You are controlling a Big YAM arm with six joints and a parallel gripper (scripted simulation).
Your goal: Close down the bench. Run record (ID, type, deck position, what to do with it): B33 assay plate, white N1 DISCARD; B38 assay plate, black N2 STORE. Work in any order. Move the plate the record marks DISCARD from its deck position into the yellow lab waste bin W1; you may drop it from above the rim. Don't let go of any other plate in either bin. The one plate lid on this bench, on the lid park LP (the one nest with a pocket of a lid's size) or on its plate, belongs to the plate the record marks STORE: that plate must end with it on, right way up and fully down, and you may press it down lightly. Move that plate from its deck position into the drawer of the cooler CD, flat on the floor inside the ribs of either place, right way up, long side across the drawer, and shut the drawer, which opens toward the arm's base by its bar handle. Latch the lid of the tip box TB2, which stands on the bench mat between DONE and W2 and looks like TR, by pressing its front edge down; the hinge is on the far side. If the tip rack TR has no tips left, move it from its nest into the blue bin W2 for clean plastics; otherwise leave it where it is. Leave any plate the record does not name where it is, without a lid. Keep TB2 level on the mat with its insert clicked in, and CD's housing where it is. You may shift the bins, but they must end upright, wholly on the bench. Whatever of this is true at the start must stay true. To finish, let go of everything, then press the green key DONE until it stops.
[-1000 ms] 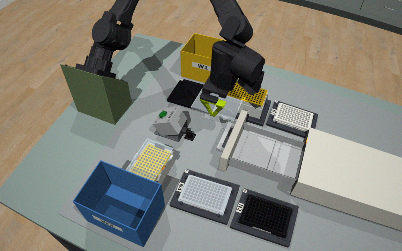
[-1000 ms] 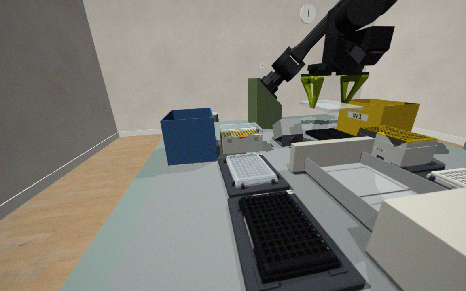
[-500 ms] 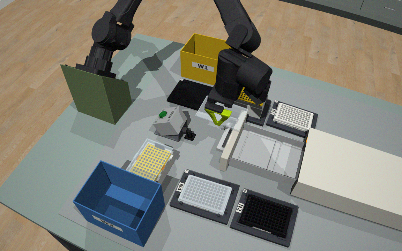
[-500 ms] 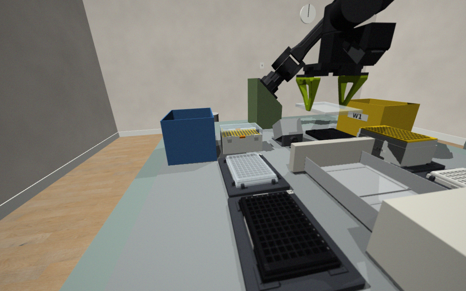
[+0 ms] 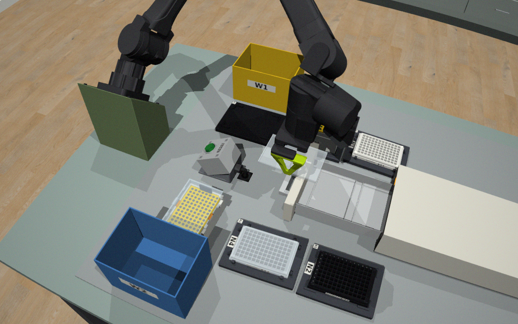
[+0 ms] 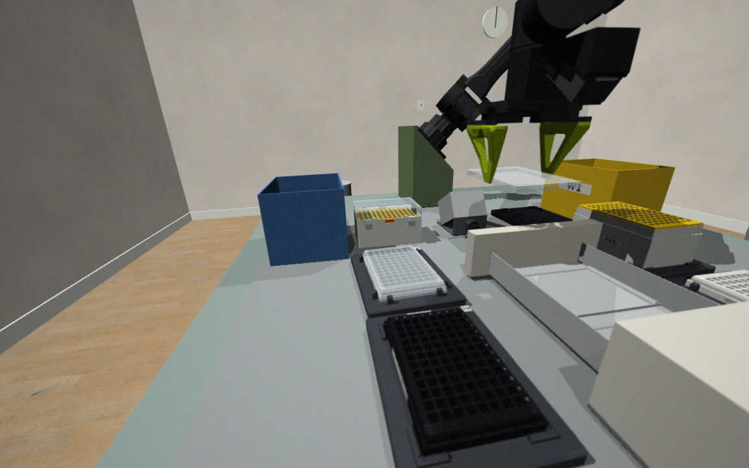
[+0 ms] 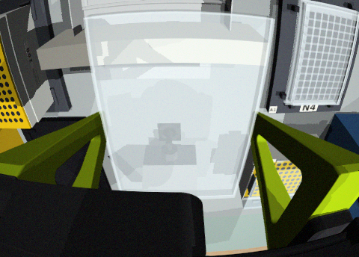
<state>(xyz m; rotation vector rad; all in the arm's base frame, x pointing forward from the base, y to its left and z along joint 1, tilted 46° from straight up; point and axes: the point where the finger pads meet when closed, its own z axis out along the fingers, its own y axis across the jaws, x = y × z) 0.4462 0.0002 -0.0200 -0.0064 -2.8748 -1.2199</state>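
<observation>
Now: hand 180 mm short of the black plate, 170 mm to the left of it and 120 mm above it. Also, from my hand: plate lid: right at my hand; then clear plate: 170 mm to the right, 120 mm below; then cooler drawer: 130 mm ahead, 120 mm below, 30 mm to the left.
</observation>
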